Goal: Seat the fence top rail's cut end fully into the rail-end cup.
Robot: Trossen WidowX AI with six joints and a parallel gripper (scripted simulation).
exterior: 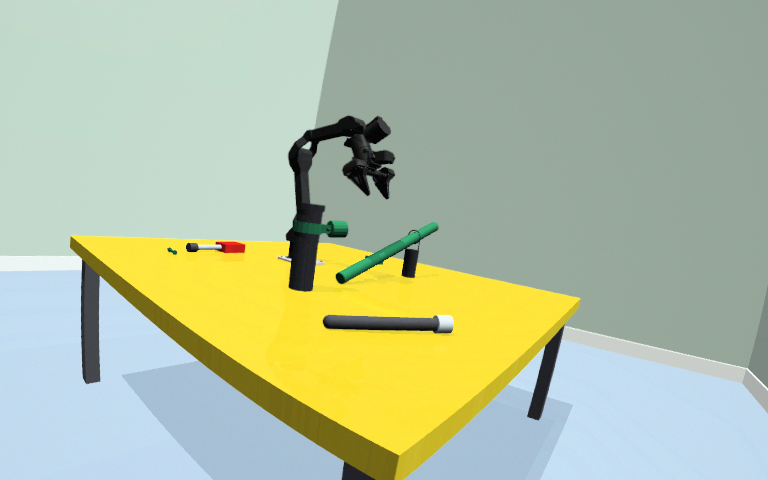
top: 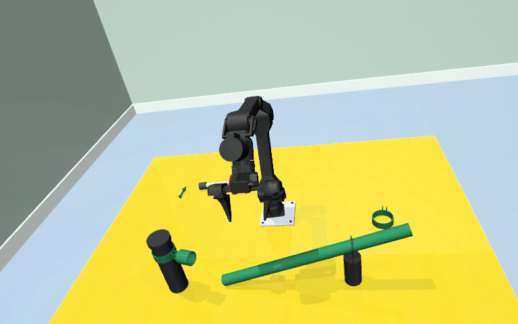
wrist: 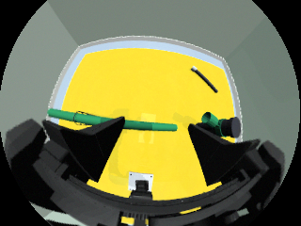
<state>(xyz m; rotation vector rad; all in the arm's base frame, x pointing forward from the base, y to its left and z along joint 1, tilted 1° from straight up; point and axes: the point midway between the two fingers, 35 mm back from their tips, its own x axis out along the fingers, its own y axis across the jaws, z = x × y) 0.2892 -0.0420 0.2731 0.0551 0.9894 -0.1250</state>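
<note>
Right now the green rail-end cup is 20 cm to the right of my gripper tip and 10 cm below it. Also, from my gripper tip: short black post 26 cm to the left, 15 cm below, 2 cm ahead; then red-handled tool 52 cm behind, 24 cm below, 17 cm to the right; then green band 40 cm to the left, 24 cm below, 20 cm behind.
</note>
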